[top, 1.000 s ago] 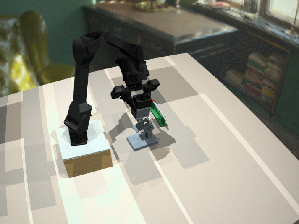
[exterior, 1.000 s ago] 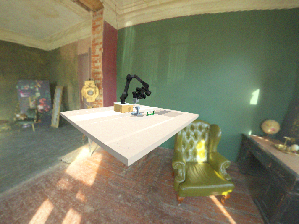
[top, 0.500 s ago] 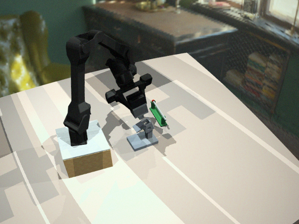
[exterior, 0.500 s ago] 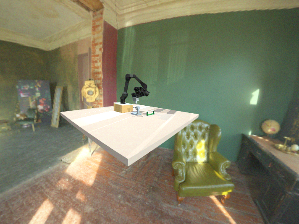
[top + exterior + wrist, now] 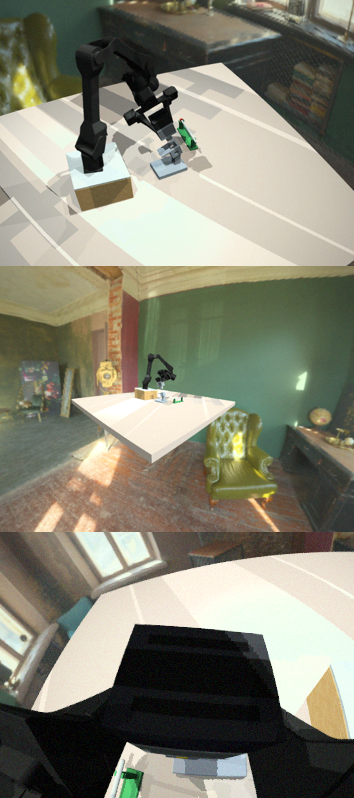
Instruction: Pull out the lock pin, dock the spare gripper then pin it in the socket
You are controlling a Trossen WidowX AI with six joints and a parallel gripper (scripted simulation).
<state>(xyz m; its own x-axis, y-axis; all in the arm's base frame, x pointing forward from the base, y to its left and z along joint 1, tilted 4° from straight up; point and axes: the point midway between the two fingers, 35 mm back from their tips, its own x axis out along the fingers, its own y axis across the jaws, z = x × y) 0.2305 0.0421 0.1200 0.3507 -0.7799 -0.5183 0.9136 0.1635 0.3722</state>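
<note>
Now: the green rack 12 cm ahead of my gripper tip, 16 cm to the left of it and 17 cm below it. Round my gripper tip: spare gripper: 2 cm to the left, 1 cm below; grey mount: 2 cm ahead, 2 cm to the left, 14 cm below.
</note>
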